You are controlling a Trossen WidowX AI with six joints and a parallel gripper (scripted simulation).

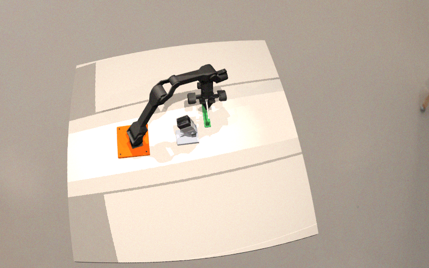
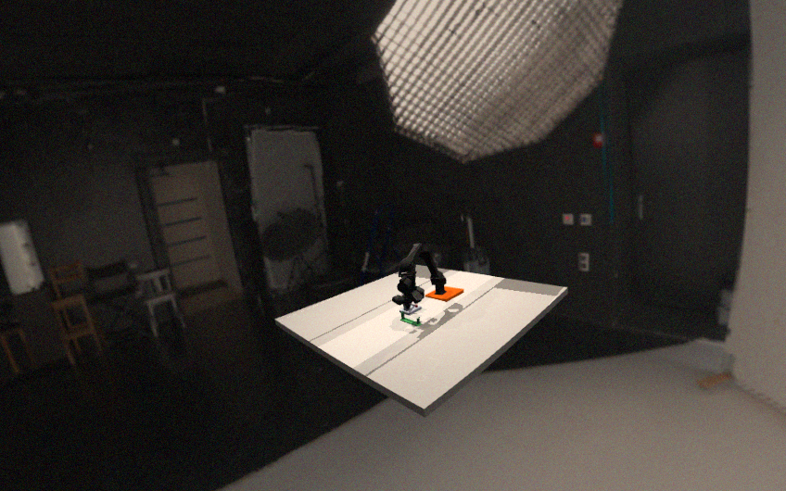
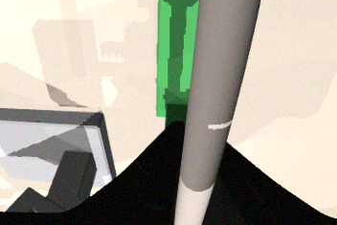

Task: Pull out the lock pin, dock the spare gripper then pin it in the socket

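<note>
The green holder lies 1 cm to the left of my gripper tip and 5 cm below it. Round my gripper tip: grey mount: 12 cm behind, 8 cm to the right, 3 cm below; spare gripper: 13 cm behind, 8 cm to the right, 4 cm above.
</note>
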